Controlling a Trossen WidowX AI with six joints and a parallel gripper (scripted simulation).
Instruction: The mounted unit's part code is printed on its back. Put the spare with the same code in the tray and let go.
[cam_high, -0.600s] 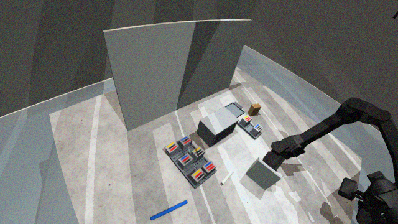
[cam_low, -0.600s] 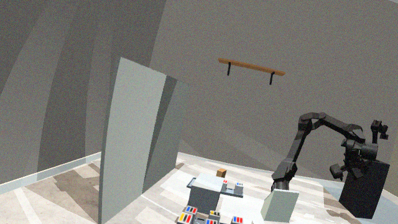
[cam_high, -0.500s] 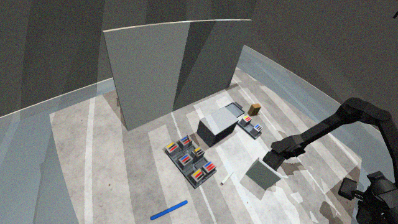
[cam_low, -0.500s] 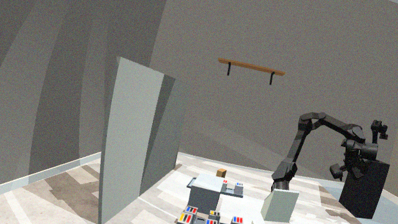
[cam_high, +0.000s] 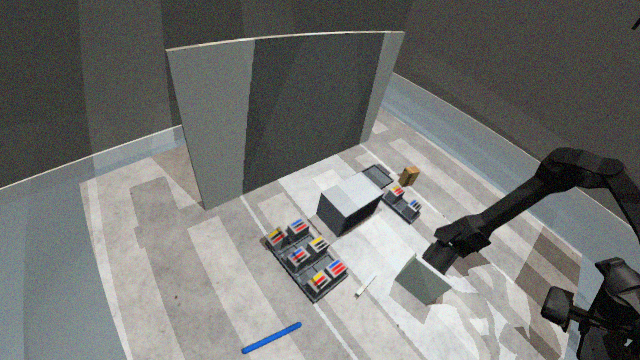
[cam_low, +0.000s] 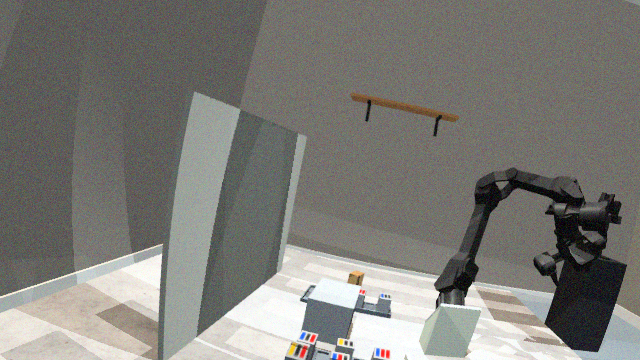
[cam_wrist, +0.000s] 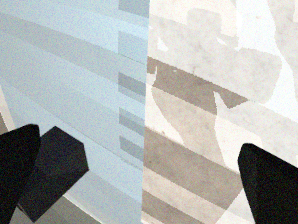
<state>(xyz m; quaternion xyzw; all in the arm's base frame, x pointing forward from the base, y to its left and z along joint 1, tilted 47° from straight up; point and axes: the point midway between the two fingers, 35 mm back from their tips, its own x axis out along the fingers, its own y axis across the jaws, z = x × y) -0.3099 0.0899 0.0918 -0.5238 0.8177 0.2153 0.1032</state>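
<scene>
My gripper tip is 620 mm short of the grey spare, 190 mm to the right of it and 190 mm above it. The rest, counted from my gripper tip: blue stick (440 mm ahead, 400 mm to the left, 220 mm below); then grey box (590 mm ahead, 180 mm below, 30 mm to the left); then dark bracket (500 mm ahead, 220 mm below, 150 mm to the right).
</scene>
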